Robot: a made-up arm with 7 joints.
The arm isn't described. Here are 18 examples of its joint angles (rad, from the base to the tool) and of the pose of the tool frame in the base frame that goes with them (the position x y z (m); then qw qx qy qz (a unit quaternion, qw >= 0)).
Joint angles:
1: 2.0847 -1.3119 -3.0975 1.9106 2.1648 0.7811 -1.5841
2: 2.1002 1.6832 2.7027 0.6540 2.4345 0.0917 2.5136
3: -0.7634 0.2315 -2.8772 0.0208 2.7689 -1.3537 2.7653
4: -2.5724 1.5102 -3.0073 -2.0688 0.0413 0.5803 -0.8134
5: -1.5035 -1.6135 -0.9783 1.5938 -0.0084 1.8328 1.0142
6: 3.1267 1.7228 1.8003 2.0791 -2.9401 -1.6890 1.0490
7: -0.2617 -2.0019 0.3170 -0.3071 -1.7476 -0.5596 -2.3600
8: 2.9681 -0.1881 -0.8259 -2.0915 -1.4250 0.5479 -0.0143
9: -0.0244 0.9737 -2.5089 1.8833 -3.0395 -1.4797 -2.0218
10: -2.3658 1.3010 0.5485 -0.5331 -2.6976 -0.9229 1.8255
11: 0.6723 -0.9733 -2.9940 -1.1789 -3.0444 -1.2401 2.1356
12: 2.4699 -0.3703 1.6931 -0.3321 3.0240 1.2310 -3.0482
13: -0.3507 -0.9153 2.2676 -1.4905 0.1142 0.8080 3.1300
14: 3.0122 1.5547 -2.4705 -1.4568 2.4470 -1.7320 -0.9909
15: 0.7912 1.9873 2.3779 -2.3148 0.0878 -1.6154 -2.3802
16: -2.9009 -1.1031 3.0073 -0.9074 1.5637 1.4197 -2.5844
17: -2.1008 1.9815 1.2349 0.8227 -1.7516 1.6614 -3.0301
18: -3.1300 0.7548 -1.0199 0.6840 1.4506 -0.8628 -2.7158
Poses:
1: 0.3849 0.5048 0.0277 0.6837 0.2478 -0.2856 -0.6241
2: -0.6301 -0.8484 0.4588 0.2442 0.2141 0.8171 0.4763
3: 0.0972 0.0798 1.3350 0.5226 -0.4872 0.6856 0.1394
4: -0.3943 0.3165 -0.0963 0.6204 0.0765 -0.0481 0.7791
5: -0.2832 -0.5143 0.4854 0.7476 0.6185 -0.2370 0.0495
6: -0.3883 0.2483 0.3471 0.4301 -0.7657 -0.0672 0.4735
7: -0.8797 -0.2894 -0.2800 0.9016 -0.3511 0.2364 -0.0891
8: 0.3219 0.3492 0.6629 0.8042 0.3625 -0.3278 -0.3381
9: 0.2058 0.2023 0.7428 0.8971 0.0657 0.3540 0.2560
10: -0.7054 0.6764 0.7409 0.4091 0.2691 0.7091 -0.5074
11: -0.4566 0.3158 1.0843 0.3270 -0.0428 0.8712 -0.3636
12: 0.4169 0.0541 1.2273 0.6822 -0.4397 -0.5598 -0.1672
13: -0.5331 0.1616 0.9744 0.3091 0.8370 0.4124 0.1840
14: -0.7991 0.1655 0.0912 0.4164 -0.0637 0.8913 -0.1675
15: 0.2503 -0.0843 0.0617 0.3444 -0.5004 0.7728 -0.1835
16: 0.6016 -0.3057 0.9530 0.6173 -0.6757 -0.2388 -0.3245
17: -0.1931 0.7628 -0.2063 0.7664 -0.1181 0.2767 0.5675
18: -0.7414 -0.2384 0.9705 0.3689 -0.9225 0.1127 0.0156
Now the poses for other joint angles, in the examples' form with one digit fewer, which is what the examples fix.
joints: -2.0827 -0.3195 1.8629 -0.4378 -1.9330 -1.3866 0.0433
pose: 0.071 -0.413 1.239 0.524 -0.249 -0.662 -0.475
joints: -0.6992 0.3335 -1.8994 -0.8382 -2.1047 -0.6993 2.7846
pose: 0.556 0.095 1.168 0.260 -0.415 -0.762 0.424
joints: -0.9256 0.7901 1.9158 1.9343 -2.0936 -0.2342 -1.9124
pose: 0.451 -0.095 0.765 0.511 -0.415 -0.583 -0.477
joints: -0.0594 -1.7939 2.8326 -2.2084 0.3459 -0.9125 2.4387
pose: -0.374 0.040 0.518 0.130 -0.817 -0.024 0.561
